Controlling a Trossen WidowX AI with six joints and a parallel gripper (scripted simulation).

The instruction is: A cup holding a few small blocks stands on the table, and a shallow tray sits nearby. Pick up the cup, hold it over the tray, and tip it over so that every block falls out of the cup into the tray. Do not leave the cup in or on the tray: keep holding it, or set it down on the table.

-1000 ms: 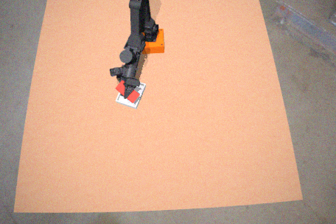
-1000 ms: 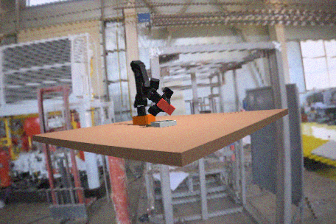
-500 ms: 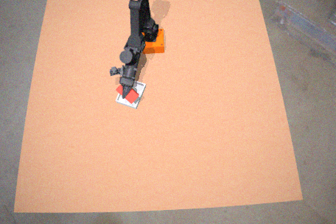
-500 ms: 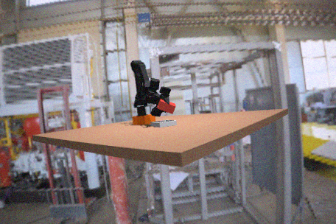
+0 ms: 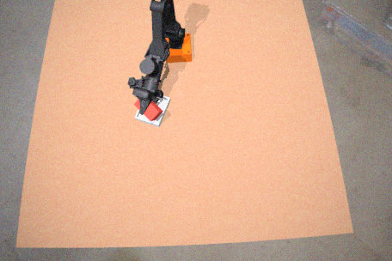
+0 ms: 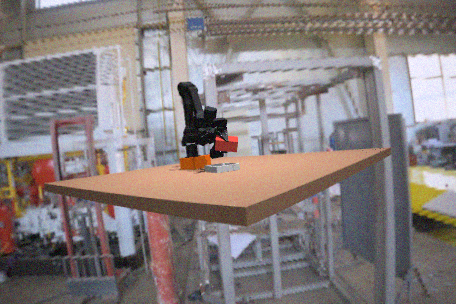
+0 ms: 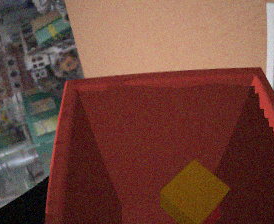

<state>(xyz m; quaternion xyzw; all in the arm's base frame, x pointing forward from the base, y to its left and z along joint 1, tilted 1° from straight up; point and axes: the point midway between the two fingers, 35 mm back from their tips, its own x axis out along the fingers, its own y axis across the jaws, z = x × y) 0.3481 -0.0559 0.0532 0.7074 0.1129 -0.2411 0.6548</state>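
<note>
The yellow block is 20 mm behind my gripper tip and 10 mm to the left of it. Also, from my gripper tip: red square cup: 30 mm to the left, 10 mm behind, 10 mm above.
</note>
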